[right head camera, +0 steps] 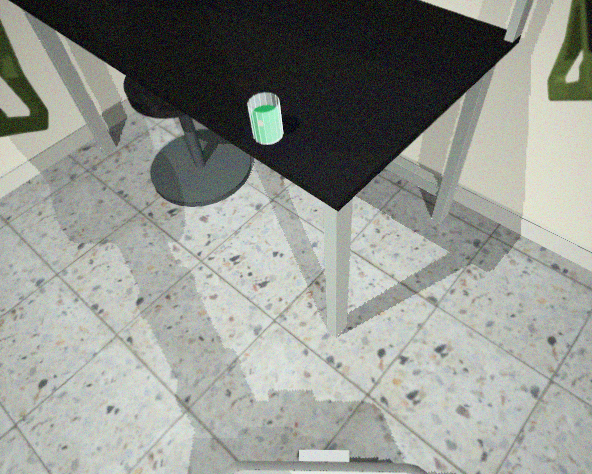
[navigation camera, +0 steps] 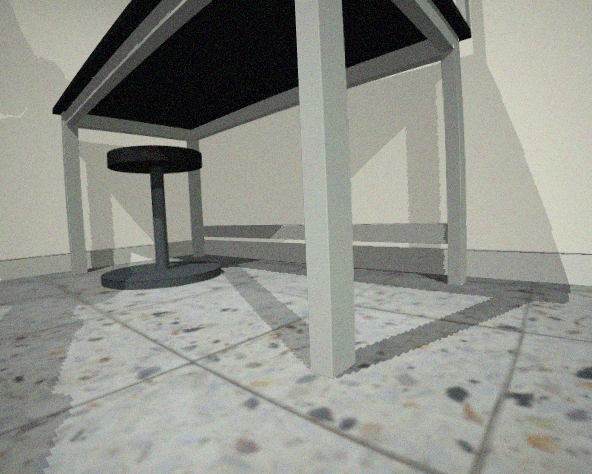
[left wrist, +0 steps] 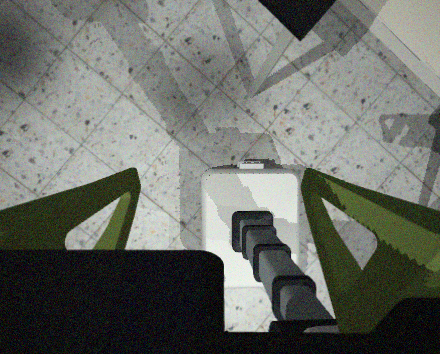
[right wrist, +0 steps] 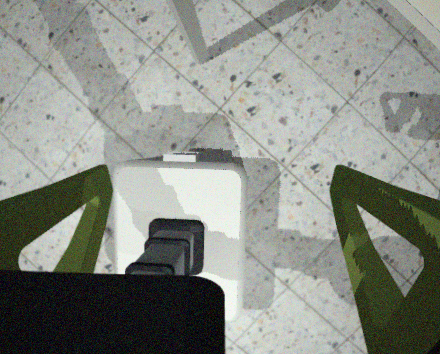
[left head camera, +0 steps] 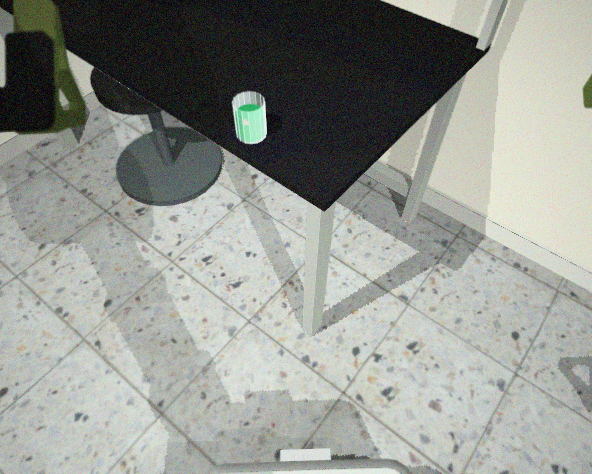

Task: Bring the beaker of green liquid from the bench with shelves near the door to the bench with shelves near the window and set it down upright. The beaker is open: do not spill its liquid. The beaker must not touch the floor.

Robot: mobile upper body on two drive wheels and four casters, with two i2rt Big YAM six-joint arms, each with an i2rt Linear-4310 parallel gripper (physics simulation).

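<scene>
The clear open beaker of green liquid [left head camera: 250,122] [right head camera: 266,123] stands upright on the black bench top [left head camera: 320,90] [right head camera: 340,90], close to its long edge and near the corner. A corner of the bench top [left wrist: 299,17] shows at the top of the left wrist view. My left gripper [left wrist: 220,177] is open and empty; it hangs over the robot's base, apart from the bench. My right gripper [right wrist: 221,177] is open and empty, also over the base. Parts of green fingers show at the side edges of both head views. The beaker does not show in either wrist view.
A dark stool [left head camera: 170,165] [right head camera: 201,167] [navigation camera: 159,215] stands partly under the bench. A bench leg [left head camera: 317,270] [right head camera: 337,270] [navigation camera: 327,200] stands in front of the robot's white base [left wrist: 250,200] [right wrist: 215,200]. A pale wall [left head camera: 545,150] rises behind the bench.
</scene>
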